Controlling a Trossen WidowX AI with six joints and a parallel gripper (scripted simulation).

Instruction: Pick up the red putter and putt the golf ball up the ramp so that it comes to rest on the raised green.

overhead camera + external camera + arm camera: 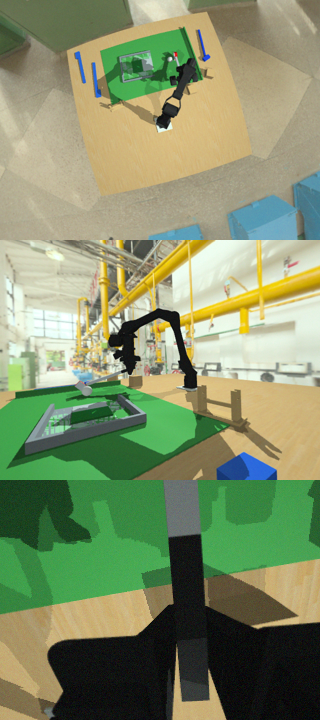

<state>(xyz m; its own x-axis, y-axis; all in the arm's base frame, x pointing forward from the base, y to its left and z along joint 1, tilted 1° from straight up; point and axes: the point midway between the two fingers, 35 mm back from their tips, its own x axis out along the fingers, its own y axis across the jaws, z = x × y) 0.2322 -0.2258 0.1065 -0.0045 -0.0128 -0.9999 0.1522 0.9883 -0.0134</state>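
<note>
The red putter lies 12 cm ahead of my gripper tip and 1 cm to the right of it. Round my gripper tip: wooden rack 51 cm to the left, 4 cm below; white golf ball 22 cm ahead, 5 cm below, 3 cm to the left.
</note>
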